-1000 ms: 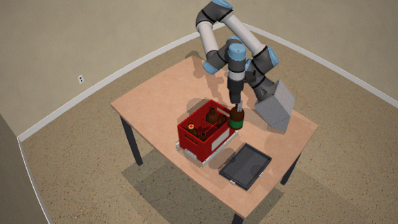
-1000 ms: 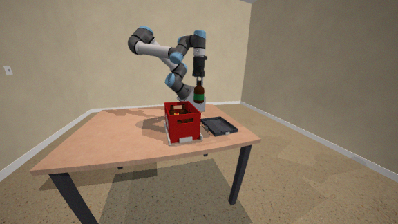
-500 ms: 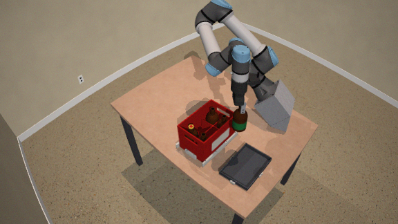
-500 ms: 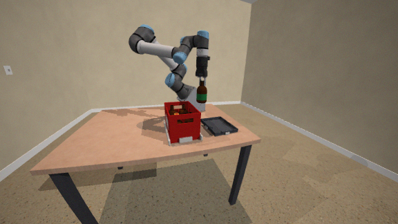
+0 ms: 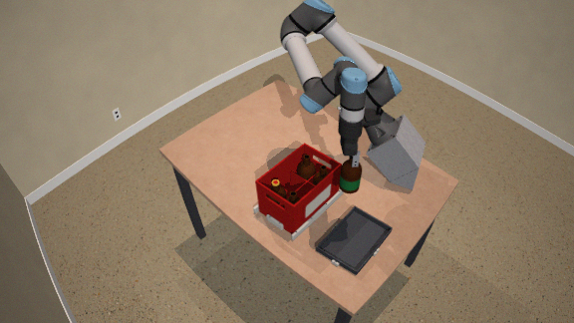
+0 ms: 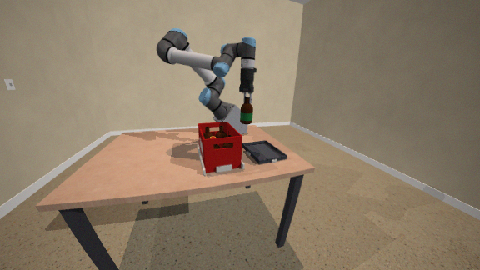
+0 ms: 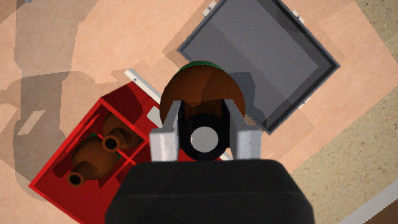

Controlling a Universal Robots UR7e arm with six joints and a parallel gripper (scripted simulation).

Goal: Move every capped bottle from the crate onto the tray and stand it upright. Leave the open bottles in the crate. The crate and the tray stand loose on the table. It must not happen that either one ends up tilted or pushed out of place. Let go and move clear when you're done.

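Right now my hand is 60 mm above the white-capped bottle. Round my hand: dark tray (310 mm below, 100 mm to the left, 60 mm ahead); red crate (240 mm below, 190 mm to the right, 60 mm ahead).
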